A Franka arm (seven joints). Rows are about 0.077 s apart.
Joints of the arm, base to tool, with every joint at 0 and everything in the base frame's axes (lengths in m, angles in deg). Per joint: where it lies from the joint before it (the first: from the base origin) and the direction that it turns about. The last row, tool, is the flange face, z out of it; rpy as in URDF.
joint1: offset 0 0 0.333 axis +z
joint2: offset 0 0 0 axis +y
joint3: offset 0 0 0.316 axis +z
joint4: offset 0.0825 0 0 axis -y
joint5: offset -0.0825 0 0.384 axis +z
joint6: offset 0 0 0 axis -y
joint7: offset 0.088 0 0 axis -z
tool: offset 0 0 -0.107 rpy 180 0 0
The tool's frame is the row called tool.
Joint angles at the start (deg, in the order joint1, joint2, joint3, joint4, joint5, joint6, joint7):
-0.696, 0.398, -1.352, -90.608, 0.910, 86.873, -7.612
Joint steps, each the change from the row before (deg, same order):
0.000, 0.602, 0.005, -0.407, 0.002, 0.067, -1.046
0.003, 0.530, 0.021, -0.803, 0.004, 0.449, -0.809
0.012, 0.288, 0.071, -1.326, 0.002, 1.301, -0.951
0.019, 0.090, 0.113, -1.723, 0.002, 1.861, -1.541
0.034, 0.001, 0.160, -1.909, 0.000, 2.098, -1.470
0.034, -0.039, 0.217, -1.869, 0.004, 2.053, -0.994
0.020, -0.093, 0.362, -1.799, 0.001, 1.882, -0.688
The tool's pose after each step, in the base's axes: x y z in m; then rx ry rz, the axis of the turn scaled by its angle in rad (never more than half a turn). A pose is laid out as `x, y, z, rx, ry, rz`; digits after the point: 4 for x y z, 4 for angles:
0.5526, -0.0178, 0.6021, -3.1098, -0.1799, 0.1352
0.5552, -0.0176, 0.5911, -3.1053, -0.2019, 0.1587
0.5577, -0.0169, 0.5792, -3.1017, -0.2292, 0.1668
0.5597, -0.0158, 0.5668, -3.0969, -0.2735, 0.1649
0.5611, -0.0140, 0.5540, -3.0922, -0.3176, 0.1593
0.5620, -0.0116, 0.5418, -3.0887, -0.3503, 0.1530
0.5620, -0.0080, 0.5305, -3.0856, -0.3784, 0.1481

